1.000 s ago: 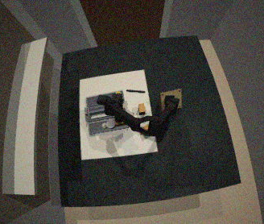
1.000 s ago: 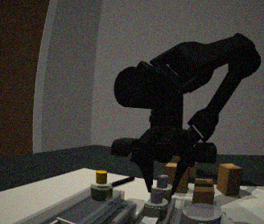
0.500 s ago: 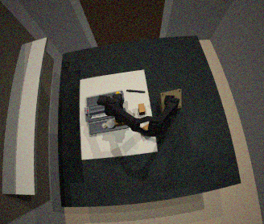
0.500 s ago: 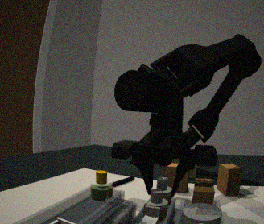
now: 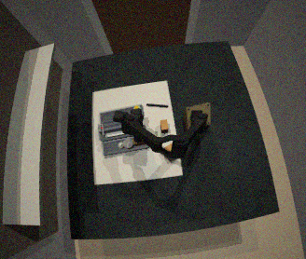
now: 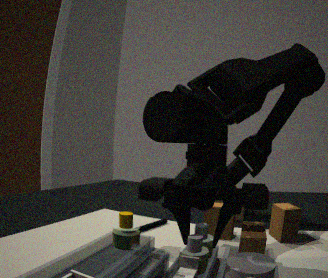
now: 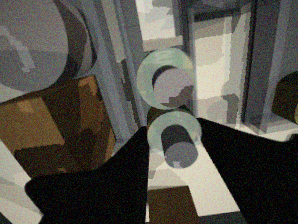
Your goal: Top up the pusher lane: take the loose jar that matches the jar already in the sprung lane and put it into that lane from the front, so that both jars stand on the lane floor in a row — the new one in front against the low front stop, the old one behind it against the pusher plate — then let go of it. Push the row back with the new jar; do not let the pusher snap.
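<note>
Right now the white mat is 50 mm ahead of my gripper tip, 40 mm below it and 10 mm to the right of it. Round my gripper tip: grey disc 90 mm to the left, 70 mm ahead, 10 mm below; thin black stick 160 mm to the right, 120 mm behind, 30 mm below.
</note>
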